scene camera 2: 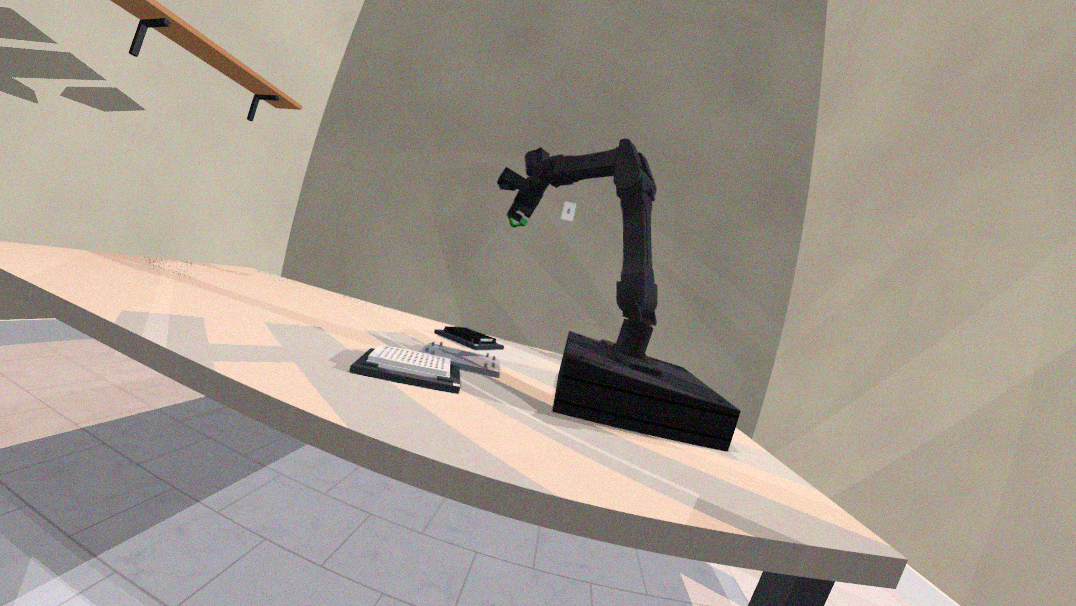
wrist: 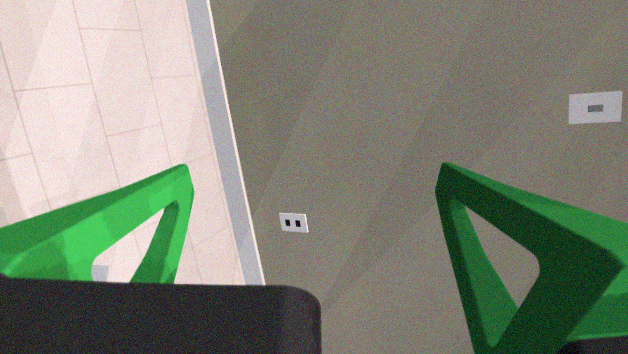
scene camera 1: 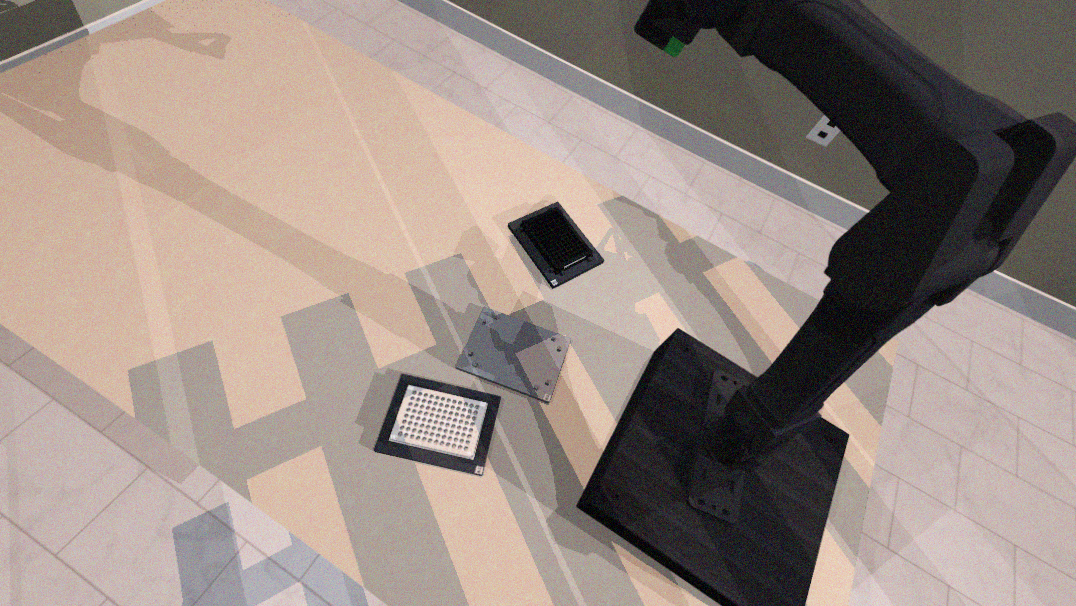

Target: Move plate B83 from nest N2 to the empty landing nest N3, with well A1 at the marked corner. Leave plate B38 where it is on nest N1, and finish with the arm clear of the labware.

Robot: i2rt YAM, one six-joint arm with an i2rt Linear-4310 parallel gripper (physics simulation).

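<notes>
A white well plate point(scene camera 1: 438, 421) point(scene camera 2: 410, 361) sits flat in a dark nest point(scene camera 1: 429, 456) point(scene camera 2: 402, 380). A black well plate point(scene camera 1: 555, 239) point(scene camera 2: 468, 334) sits in another dark nest point(scene camera 1: 568, 275) farther back. Between them lies a grey nest point(scene camera 1: 519, 353) point(scene camera 2: 474, 362) with small pegs and no plate on it. Each nest has a small pale corner tag; the plate and nest names and well A1 are too small to read. My gripper point(scene camera 1: 673, 46) point(scene camera 2: 518, 220) point(wrist: 314, 177) is open and empty, high above the table and away from the plates. The plates and nests do not show in the wrist view.
The black arm base point(scene camera 1: 647, 489) point(scene camera 2: 640, 406) stands on the table point(scene camera 2: 602, 519), to the right of the nests. A wooden shelf point(scene camera 2: 218, 56) is on the wall at the upper left. The wrist view shows floor tiles, a wall, a socket point(wrist: 293, 223) and a switch plate point(wrist: 580, 108).
</notes>
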